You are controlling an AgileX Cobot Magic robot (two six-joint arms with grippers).
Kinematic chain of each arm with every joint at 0, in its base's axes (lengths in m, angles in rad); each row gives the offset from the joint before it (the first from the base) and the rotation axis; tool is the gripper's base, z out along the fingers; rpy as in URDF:
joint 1: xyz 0 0 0.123 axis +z
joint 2: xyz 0 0 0 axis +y
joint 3: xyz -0.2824 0 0.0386 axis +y
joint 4: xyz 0.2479 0 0.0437 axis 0.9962 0 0.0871
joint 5: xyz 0 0 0 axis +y
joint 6: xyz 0.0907 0 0.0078 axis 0.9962 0 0.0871
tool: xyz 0 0 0 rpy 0 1.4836 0
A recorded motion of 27 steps. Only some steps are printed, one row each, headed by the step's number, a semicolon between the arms.
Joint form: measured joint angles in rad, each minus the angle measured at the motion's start. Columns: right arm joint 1, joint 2, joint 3, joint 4, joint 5, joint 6; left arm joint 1, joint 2, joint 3, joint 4, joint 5, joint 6.
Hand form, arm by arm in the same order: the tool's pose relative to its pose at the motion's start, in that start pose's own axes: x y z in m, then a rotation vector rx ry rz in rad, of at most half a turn. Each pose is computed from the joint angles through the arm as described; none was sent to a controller.
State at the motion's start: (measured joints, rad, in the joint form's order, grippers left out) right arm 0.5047 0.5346 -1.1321 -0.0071 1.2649 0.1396; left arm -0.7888 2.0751 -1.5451 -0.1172 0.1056 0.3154
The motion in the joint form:
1: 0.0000 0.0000 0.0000 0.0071 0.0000 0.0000; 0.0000 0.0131 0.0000 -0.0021 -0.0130 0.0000
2: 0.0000 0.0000 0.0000 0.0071 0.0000 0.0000; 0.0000 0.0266 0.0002 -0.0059 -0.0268 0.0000
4: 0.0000 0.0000 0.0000 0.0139 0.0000 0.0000; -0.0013 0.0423 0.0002 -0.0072 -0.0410 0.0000
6: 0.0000 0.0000 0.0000 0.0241 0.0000 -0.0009; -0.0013 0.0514 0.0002 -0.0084 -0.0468 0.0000
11: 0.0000 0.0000 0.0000 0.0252 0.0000 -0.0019; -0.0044 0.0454 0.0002 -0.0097 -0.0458 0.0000
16: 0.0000 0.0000 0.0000 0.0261 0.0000 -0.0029; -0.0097 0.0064 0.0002 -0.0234 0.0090 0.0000
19: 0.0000 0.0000 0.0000 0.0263 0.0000 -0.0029; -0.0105 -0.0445 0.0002 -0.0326 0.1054 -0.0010
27: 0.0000 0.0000 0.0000 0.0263 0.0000 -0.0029; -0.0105 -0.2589 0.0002 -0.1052 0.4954 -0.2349
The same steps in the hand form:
1: 0.0001 0.0006 0.0000 -0.0067 0.0009 0.0021; 0.0036 -0.0005 0.0043 -0.0013 0.0004 -0.0022
2: 0.0001 0.0006 0.0000 -0.0067 0.0009 0.0021; 0.0074 -0.0011 0.0087 -0.0026 0.0006 -0.0062
4: 0.0002 0.0012 0.0000 -0.0131 0.0018 0.0042; 0.0118 -0.0025 0.0138 -0.0028 0.0023 -0.0069
6: 0.0003 0.0021 0.0000 -0.0228 0.0032 0.0064; 0.0147 -0.0029 0.0167 -0.0028 0.0057 -0.0082
11: 0.0003 0.0022 0.0000 -0.0238 0.0033 0.0057; 0.0123 -0.0040 0.0148 -0.0010 0.0003 -0.0078
16: 0.0003 0.0022 0.0000 -0.0247 0.0034 0.0050; 0.0022 -0.0055 0.0021 0.0146 0.0128 -0.0182
19: 0.0003 0.0023 0.0000 -0.0248 0.0035 0.0050; -0.0076 -0.0055 -0.0152 0.0381 0.0536 -0.0265
27: 0.0003 0.0023 0.0000 -0.0248 0.0035 0.0050; -0.0410 -0.0079 -0.0970 0.1317 0.2208 -0.3101

